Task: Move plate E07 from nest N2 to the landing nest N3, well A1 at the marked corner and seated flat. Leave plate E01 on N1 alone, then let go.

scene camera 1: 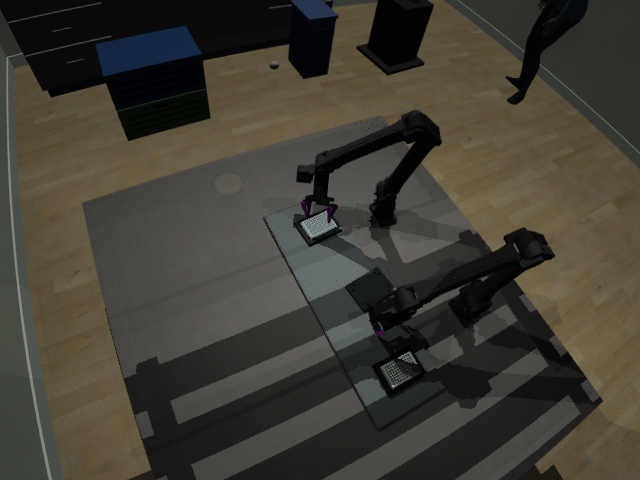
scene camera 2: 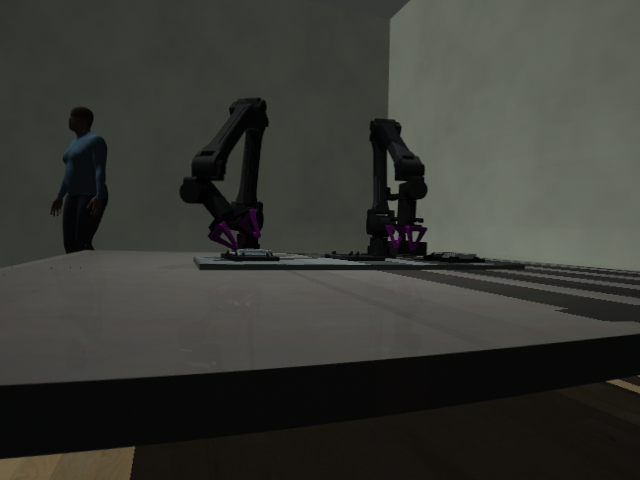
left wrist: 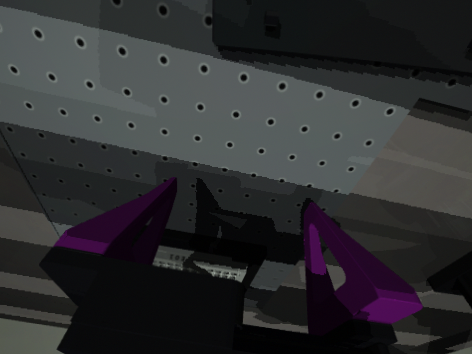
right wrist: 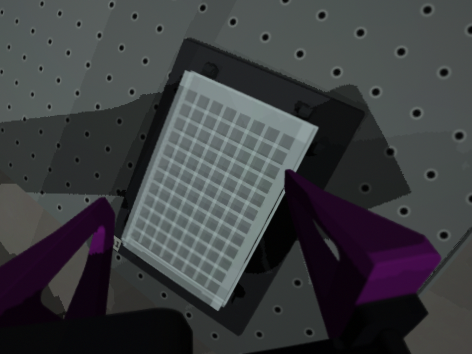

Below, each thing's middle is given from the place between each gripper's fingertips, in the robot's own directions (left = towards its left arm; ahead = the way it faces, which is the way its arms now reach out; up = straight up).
Scene:
I see the grey well plate (scene camera 1: 396, 372) 8 cm ahead of my right hand, 65 cm to the left of it and 2 cm below it.
I see the grey well plate 50 mm ahead of my left hand, 160 mm to the left of it and 10 mm below it.

